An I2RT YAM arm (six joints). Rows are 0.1 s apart.
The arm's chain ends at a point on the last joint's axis. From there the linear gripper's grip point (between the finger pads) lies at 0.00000 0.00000 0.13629 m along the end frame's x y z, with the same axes.
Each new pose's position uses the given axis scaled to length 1; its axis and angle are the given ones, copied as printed.
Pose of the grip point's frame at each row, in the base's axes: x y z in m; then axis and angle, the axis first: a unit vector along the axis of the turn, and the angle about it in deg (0 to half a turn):
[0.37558, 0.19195, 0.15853, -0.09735, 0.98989, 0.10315, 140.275]
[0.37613, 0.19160, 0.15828, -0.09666, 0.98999, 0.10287, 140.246]
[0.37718, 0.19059, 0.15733, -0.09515, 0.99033, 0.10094, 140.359]
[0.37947, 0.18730, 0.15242, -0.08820, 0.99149, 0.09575, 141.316]
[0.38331, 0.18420, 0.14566, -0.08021, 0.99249, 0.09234, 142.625]
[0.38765, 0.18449, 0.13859, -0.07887, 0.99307, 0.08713, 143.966]
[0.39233, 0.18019, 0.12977, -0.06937, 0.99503, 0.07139, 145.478]
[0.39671, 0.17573, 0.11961, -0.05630, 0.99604, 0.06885, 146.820]
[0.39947, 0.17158, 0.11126, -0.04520, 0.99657, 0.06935, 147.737]
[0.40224, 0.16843, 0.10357, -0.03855, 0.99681, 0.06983, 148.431]
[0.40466, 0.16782, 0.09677, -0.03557, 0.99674, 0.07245, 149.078]
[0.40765, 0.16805, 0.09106, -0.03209, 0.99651, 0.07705, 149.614]
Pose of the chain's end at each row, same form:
[0.29178, 0.15885, 0.26079, -0.09735, 0.98989, 0.10315, 140.275]
[0.29224, 0.15863, 0.26051, -0.09666, 0.98999, 0.10287, 140.246]
[0.29339, 0.15820, 0.25982, -0.09515, 0.99033, 0.10094, 140.359]
[0.29706, 0.15675, 0.25658, -0.08820, 0.99149, 0.09575, 141.316]
[0.30301, 0.15515, 0.25188, -0.08021, 0.99249, 0.09234, 142.625]
[0.30972, 0.15684, 0.24693, -0.07887, 0.99307, 0.08713, 143.966]
[0.31671, 0.15717, 0.24079, -0.06937, 0.99503, 0.07139, 145.478]
[0.32339, 0.15436, 0.23249, -0.05630, 0.99604, 0.06885, 146.820]
[0.32776, 0.15091, 0.22530, -0.04520, 0.99657, 0.06935, 147.737]
[0.33180, 0.14811, 0.21846, -0.03855, 0.99681, 0.06983, 148.431]
[0.33551, 0.14704, 0.21236, -0.03557, 0.99674, 0.07245, 149.078]
[0.33958, 0.14635, 0.20712, -0.03209, 0.99651, 0.07705, 149.614]

